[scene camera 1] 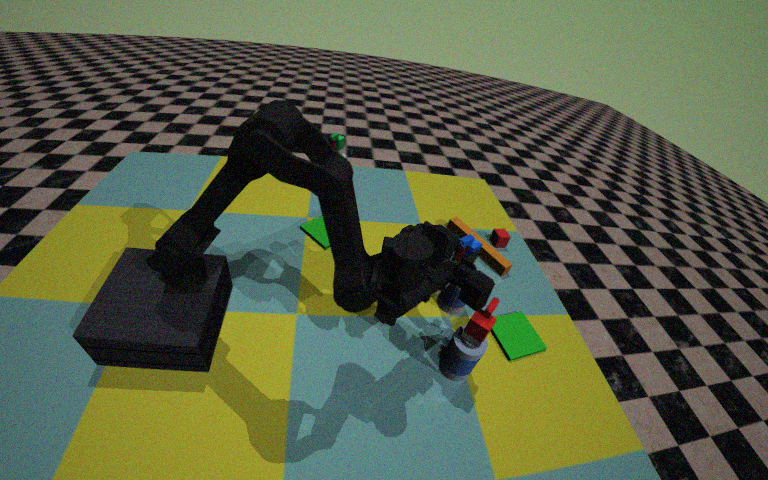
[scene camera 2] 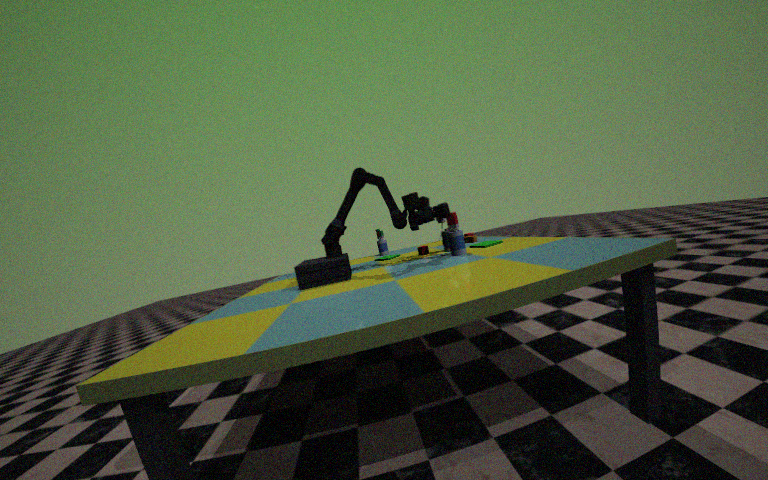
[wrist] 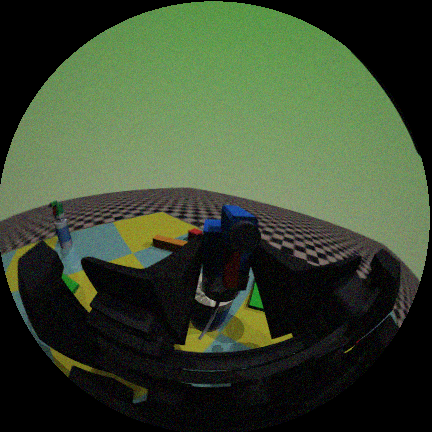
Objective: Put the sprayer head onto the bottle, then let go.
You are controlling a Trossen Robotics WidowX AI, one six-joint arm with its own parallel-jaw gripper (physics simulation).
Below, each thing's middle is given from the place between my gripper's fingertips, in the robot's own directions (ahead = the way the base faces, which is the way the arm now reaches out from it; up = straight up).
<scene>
Right now the blue sprayer head (wrist: pixel 227 244) is 1 cm behind my hand and 1 cm below it.
</scene>
